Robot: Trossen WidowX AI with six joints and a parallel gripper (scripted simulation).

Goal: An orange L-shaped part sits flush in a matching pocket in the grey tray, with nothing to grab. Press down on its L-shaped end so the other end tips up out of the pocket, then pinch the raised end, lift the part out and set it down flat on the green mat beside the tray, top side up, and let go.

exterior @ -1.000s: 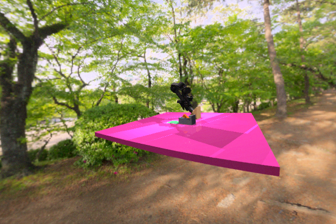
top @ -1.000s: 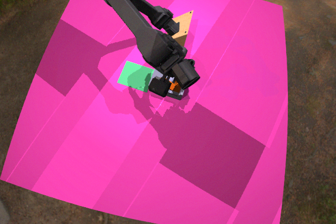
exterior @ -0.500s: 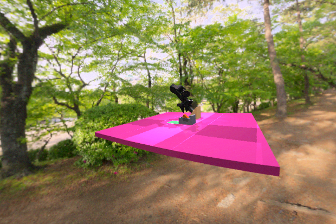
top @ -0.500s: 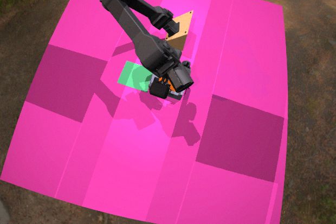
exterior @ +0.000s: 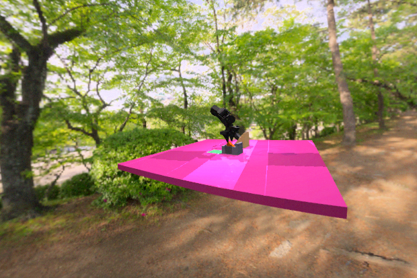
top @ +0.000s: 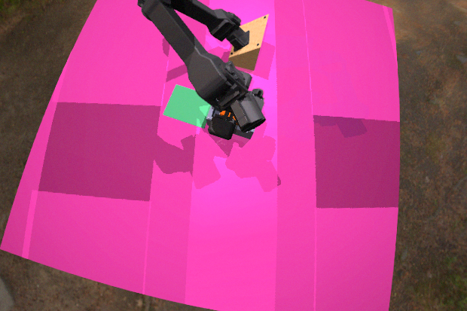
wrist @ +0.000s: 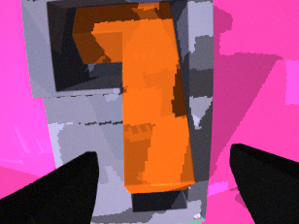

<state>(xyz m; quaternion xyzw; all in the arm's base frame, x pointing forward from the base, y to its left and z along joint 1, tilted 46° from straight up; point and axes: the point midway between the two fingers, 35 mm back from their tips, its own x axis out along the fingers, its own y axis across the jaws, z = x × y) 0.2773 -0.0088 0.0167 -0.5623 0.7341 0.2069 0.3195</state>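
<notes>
The orange L-shaped part is 10 mm behind my gripper tip, 40 mm to the left of it and 50 mm below it. From my gripper tip the other things lie so: green mat 50 mm behind, 140 mm to the right, 110 mm below.
</notes>
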